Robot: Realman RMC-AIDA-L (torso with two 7-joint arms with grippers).
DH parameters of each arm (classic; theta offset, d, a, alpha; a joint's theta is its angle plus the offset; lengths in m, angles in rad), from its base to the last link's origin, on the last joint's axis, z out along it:
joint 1: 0 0.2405 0 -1.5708
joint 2: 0 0 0 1.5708
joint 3: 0 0.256 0 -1.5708
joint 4: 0 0 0 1.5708
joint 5: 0 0.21 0 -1.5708
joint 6: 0 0 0 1.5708
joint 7: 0 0.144 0 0
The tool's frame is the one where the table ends.
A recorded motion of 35 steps. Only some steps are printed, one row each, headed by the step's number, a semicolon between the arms.
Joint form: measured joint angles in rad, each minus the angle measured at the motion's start. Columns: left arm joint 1, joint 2, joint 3, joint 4, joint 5, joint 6, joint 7; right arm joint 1, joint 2, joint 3, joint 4, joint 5, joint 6, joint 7.
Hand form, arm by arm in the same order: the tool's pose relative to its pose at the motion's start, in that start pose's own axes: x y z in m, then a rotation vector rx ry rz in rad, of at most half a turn. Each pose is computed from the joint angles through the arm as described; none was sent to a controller.
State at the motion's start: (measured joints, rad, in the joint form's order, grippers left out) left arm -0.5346 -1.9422 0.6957 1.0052 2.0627 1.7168 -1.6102; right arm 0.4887 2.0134 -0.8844 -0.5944 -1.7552 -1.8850 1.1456
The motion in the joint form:
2: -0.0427 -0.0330 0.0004 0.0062 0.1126 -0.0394 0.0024; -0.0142 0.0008 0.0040 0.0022 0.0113 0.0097 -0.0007
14: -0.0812 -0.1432 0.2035 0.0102 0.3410 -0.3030 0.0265; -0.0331 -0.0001 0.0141 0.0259 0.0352 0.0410 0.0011
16: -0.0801 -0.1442 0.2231 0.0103 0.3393 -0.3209 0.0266; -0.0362 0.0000 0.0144 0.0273 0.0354 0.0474 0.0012
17: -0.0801 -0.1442 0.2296 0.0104 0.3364 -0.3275 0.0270; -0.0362 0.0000 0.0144 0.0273 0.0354 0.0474 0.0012
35: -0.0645 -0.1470 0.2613 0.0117 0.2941 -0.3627 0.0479; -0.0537 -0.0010 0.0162 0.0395 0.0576 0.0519 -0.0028
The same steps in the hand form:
2: 0.0004 -0.0034 0.0179 0.0103 -0.0803 0.0193; 0.0027 0.0010 -0.0028 0.0253 -0.0095 0.0084
14: -0.0130 -0.0005 0.0858 0.0607 -0.3317 0.1732; 0.0089 0.0005 -0.0074 0.0837 -0.0298 0.0382
16: -0.0126 -0.0006 0.0887 0.0652 -0.3377 0.1864; 0.0102 0.0005 -0.0080 0.0918 -0.0280 0.0421
17: -0.0119 -0.0008 0.0897 0.0673 -0.3374 0.1915; 0.0102 0.0005 -0.0080 0.0918 -0.0280 0.0421
35: -0.0112 0.0006 0.0941 0.0762 -0.3115 0.2151; 0.0135 0.0031 -0.0118 0.1184 -0.0491 0.0557

